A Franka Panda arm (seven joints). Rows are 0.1 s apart.
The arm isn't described. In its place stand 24 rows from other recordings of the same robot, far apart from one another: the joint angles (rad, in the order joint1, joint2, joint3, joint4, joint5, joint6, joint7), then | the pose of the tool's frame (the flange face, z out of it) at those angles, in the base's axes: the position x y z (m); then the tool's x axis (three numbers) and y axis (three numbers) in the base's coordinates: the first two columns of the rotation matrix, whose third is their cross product.
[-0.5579 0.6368 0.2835 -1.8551 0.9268 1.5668 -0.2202] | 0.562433, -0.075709, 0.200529, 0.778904, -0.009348, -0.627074, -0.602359, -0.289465, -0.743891
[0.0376 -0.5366 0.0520 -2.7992 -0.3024 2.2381 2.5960] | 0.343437, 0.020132, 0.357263, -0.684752, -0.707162, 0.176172, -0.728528, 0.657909, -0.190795
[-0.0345 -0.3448 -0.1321 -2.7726 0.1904 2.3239 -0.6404] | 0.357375, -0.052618, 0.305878, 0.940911, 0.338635, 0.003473, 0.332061, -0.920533, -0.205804
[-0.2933 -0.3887 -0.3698 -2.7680 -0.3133 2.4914 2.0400] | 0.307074, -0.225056, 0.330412, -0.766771, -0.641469, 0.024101, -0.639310, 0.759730, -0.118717
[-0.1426 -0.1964 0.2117 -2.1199 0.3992 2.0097 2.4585] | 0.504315, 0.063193, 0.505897, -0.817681, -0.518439, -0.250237, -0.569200, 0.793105, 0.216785
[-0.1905 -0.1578 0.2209 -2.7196 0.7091 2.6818 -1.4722] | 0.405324, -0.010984, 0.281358, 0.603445, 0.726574, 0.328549, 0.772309, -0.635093, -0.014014
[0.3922 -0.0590 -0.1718 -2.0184 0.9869 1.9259 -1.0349] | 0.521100, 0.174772, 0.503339, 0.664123, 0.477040, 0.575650, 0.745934, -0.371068, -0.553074
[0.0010 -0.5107 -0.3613 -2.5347 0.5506 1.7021 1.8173] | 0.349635, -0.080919, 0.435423, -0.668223, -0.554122, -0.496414, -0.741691, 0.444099, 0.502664
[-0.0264 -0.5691 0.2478 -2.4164 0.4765 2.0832 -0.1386] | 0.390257, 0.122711, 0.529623, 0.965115, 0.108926, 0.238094, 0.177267, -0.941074, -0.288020
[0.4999 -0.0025 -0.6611 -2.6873 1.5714 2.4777 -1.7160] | 0.380628, -0.065133, 0.216457, 0.856096, -0.025159, 0.516204, 0.267968, -0.832456, -0.484984
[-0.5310 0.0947 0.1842 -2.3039 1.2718 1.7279 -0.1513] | 0.483877, -0.081649, 0.320437, 0.721441, -0.360505, -0.591235, -0.655974, -0.082245, -0.750289
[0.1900 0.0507 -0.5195 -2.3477 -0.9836 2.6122 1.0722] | 0.498475, -0.151000, 0.328005, 0.778178, -0.403967, 0.480883, -0.588067, -0.737489, 0.332095
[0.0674 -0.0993 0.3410 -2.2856 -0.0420 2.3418 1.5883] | 0.473057, 0.205775, 0.406254, 0.401428, -0.913606, 0.064655, -0.901398, -0.406598, -0.148860
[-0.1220 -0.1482 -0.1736 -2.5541 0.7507 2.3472 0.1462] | 0.422501, -0.116948, 0.318366, 0.576209, -0.772742, -0.266181, -0.785613, -0.433860, -0.441110
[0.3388 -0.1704 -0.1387 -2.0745 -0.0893 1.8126 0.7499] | 0.487960, 0.088544, 0.495446, 0.866135, -0.499090, -0.026832, -0.493824, -0.862810, 0.108150
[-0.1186 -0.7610 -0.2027 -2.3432 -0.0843 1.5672 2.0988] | 0.293023, -0.125581, 0.581967, -0.711808, -0.701509, -0.034842, -0.702304, 0.710162, 0.049385
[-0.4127 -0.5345 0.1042 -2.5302 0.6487 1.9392 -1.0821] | 0.377227, -0.075598, 0.461355, 0.838348, 0.376614, 0.394124, 0.513358, -0.788656, -0.338356
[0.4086 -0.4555 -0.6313 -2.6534 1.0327 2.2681 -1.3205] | 0.397298, -0.058113, 0.376860, 0.760375, 0.069740, 0.645729, 0.532971, -0.635189, -0.558996
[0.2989 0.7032 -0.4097 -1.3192 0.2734 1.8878 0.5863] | 0.723372, 0.006651, 0.337047, 0.752557, -0.655797, -0.059904, -0.653874, -0.754936, 0.050209
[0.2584 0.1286 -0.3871 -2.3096 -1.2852 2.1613 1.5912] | 0.502203, -0.104013, 0.294577, 0.673804, -0.348639, 0.651490, -0.734322, -0.414046, 0.537900
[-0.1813 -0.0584 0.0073 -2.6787 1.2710 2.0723 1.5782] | 0.380354, -0.016926, 0.242246, -0.870621, -0.143550, -0.470544, -0.465336, 0.550653, 0.692996
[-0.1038 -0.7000 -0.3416 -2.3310 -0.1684 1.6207 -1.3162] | 0.294228, -0.186892, 0.561455, 0.571571, 0.819638, 0.038730, 0.820358, -0.569770, -0.048728
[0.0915 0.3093 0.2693 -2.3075 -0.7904 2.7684 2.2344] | 0.486495, 0.218501, 0.227441, 0.353689, -0.915005, 0.194088, -0.885448, -0.394406, -0.245817
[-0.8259 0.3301 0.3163 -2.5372 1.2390 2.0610 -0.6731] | 0.368022, -0.132903, 0.141916, 0.709232, -0.524704, -0.470824, -0.627431, -0.165296, -0.760926
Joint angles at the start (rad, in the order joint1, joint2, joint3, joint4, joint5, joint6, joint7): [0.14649 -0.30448 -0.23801 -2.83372 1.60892 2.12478 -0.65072]
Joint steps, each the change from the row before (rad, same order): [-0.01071 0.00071 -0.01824 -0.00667 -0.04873 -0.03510 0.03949]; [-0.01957 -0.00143 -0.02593 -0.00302 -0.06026 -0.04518 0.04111]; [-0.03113 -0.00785 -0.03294 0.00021 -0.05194 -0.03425 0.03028]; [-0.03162 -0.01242 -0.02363 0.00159 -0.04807 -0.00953 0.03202]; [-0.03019 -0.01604 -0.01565 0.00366 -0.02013 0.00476 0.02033]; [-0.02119 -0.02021 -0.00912 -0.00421 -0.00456 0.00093 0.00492]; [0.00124 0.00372 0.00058 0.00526 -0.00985 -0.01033 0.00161]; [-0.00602 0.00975 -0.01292 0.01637 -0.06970 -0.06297 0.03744]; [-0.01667 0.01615 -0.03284 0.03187 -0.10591 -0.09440 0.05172]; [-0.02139 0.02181 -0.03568 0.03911 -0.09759 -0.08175 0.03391]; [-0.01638 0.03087 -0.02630 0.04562 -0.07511 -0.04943 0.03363]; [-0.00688 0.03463 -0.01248 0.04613 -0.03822 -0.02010 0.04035]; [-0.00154 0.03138 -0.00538 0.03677 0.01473 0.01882 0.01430]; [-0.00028 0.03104 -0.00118 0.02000 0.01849 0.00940 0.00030]
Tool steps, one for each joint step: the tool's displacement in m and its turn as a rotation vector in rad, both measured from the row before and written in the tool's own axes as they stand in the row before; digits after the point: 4 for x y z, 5 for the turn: [-0.0009 0.0047 -0.0046 -0.00454 -0.03223 0.03347]; [0.0008 0.0035 -0.0087 0.00068 -0.03204 0.03268]; [0.0042 0.0017 -0.0160 0.01201 -0.00257 0.02566]; [0.0044 0.0006 -0.0165 -0.00072 0.01534 0.02064]; [0.0050 -0.0024 -0.0159 0.01151 0.03501 0.01209]; [0.0010 -0.0020 -0.0105 0.01855 0.02385 0.00079]; [0.0000 -0.0013 0.0012 -0.00445 -0.01323 -0.00469]; [-0.0014 -0.0020 -0.0012 -0.02012 -0.06638 0.01201]; [0.0005 -0.0023 -0.0102 -0.02727 -0.08093 0.02293]; [0.0024 -0.0006 -0.0162 -0.02994 -0.05604 0.01692]; [0.0059 -0.0003 -0.0167 -0.03715 -0.02441 0.02561]; [0.0089 -0.0029 -0.0125 -0.02994 0.00001 0.03620]; [0.0121 -0.0052 -0.0101 0.00250 0.03978 0.01740]; [0.0093 -0.0001 -0.0025 0.00553 0.01884 0.01529]
